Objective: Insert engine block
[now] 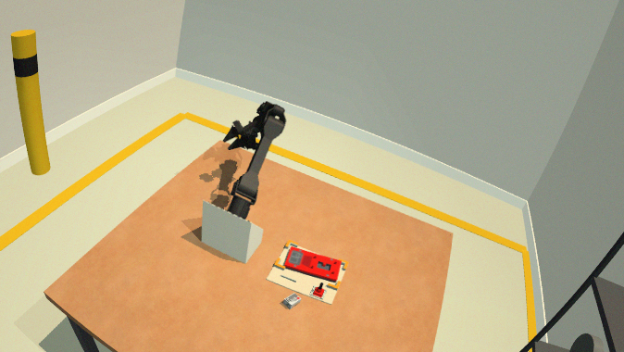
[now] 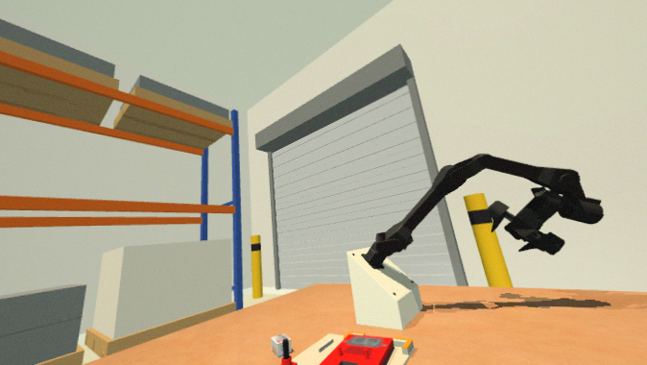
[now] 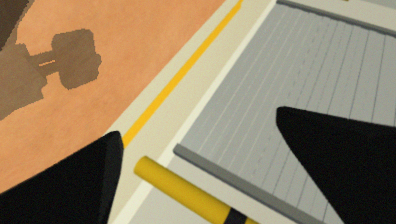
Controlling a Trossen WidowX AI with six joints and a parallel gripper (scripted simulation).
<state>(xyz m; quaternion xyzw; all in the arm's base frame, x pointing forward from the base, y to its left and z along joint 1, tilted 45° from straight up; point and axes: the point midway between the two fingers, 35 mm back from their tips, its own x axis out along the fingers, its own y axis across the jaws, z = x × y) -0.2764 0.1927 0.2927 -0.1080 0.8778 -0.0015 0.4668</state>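
The grey engine block is 610 mm ahead of my gripper tip, 400 mm to the right of it and 170 mm below it. From my gripper tip the other things lie so: cream fixture plate: 590 mm ahead, 220 mm to the right, 170 mm below.
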